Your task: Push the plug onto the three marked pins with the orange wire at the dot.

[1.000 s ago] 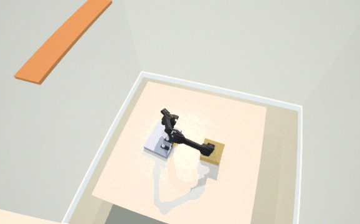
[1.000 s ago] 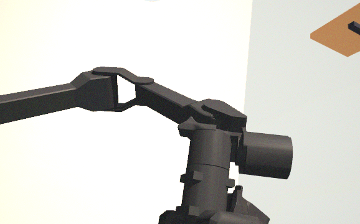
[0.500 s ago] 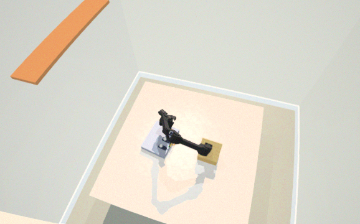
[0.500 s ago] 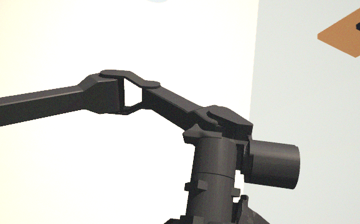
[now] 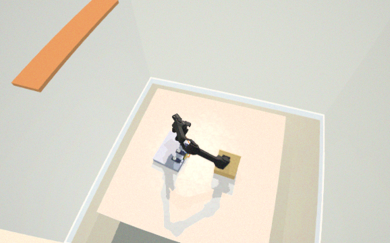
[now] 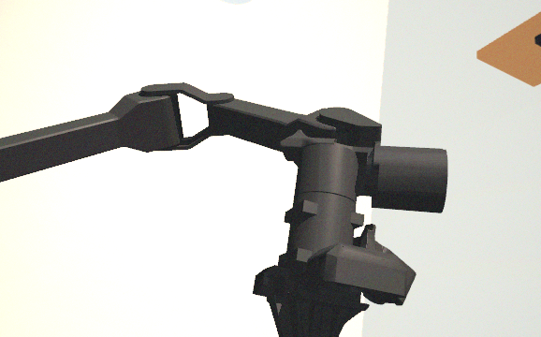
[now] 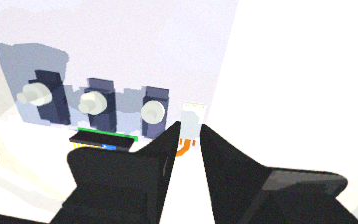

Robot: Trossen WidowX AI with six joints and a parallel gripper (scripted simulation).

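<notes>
My gripper tip is now 7 cm past the blue band, 11 cm to the right of it and 4 cm above it. Also, from my gripper tip: black pin strip (7 cm behind, 12 cm to the left, 5 cm below); green band (7 cm behind, 12 cm to the left, 6 cm below).
</notes>
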